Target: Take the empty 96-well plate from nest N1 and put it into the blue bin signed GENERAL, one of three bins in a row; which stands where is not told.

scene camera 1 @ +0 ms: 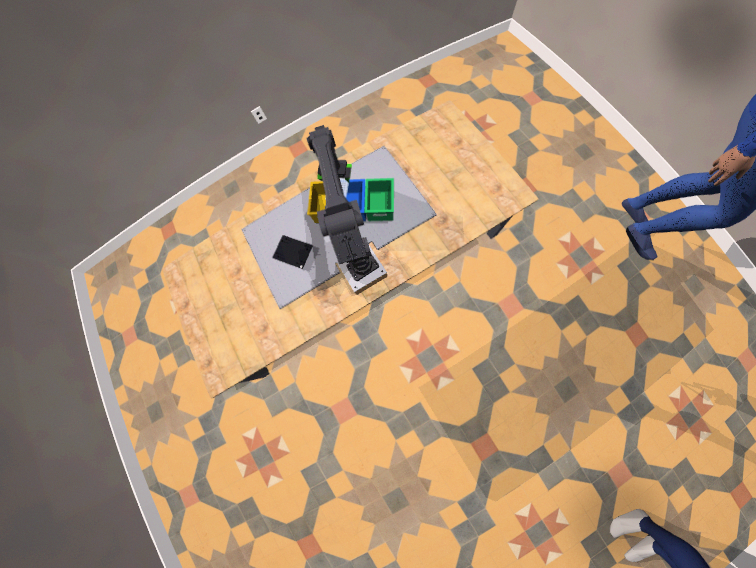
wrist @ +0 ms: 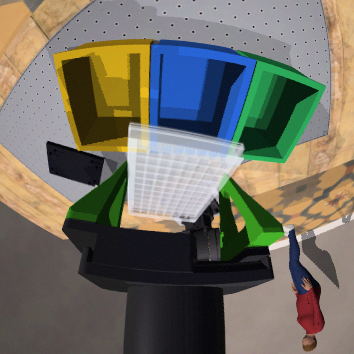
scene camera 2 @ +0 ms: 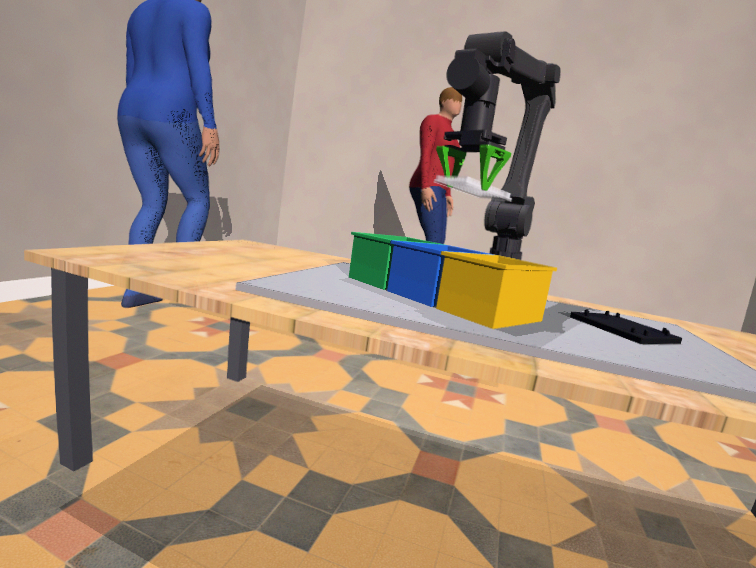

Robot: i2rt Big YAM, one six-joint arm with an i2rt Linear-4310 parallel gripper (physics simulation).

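Pixels of known places: gripper, fingertip midpoint: (wrist: pixel 176 170) (scene camera 2: pixel 466 188); arm's base at its link origin: (scene camera 1: pixel 363 266).
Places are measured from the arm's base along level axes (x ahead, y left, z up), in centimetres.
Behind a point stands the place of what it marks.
Note:
My gripper (scene camera 2: pixel 467 183) @[x 31.3, y -10.7, z 16.3 cm] (wrist: pixel 176 170) @[x 31.3, y -10.7, z 16.3 cm] is shut on the white, clear 96-well plate (scene camera 2: pixel 475 186) @[x 35.8, y -8.9, z 16.5 cm] (wrist: pixel 175 175) @[x 32.1, y -11.1, z 17.6 cm], a finger at each side. It holds the plate high above the bins; which bin lies right under it I cannot tell. In scene camera 1 the arm largely hides the plate. The blue bin (scene camera 1: pixel 356 191) @[x 35.0, y -18.2, z -3.6 cm] (scene camera 2: pixel 415 274) @[x 36.8, y -16.9, z -0.6 cm] (wrist: pixel 182 85) @[x 30.3, y -11.8, z -4.8 cm] stands in the middle of the row; its visible inside is empty. The plate's near view covers part of its rim in the wrist view. The black nest (scene camera 1: pixel 292 251) @[x 27.0, y 23.2, z -4.2 cm] (scene camera 2: pixel 626 327) @[x 30.5, y 22.7, z -4.2 cm] (wrist: pixel 75 164) @[x 27.5, y 21.7, z -4.1 cm] is empty. No sign is readable.
The yellow bin (scene camera 1: pixel 314 204) @[x 39.5, y 2.3, z -0.5 cm] (scene camera 2: pixel 525 296) @[x 40.3, y 2.4, z -0.4 cm] (wrist: pixel 107 90) @[x 37.0, y 0.4, z -4.7 cm] and the green bin (scene camera 1: pixel 379 198) @[x 25.7, y -25.3, z -4.8 cm] (scene camera 2: pixel 369 262) @[x 29.2, y -28.0, z -0.8 cm] (wrist: pixel 272 107) @[x 18.2, y -26.7, z -4.8 cm] stand against the blue bin's two sides. All are on the grey perforated board (scene camera 1: pixel 403 177) @[x 28.8, y -41.6, z -5.3 cm] (scene camera 2: pixel 293 280) @[x 40.1, y -39.4, z -5.3 cm]. People stand away from the table.

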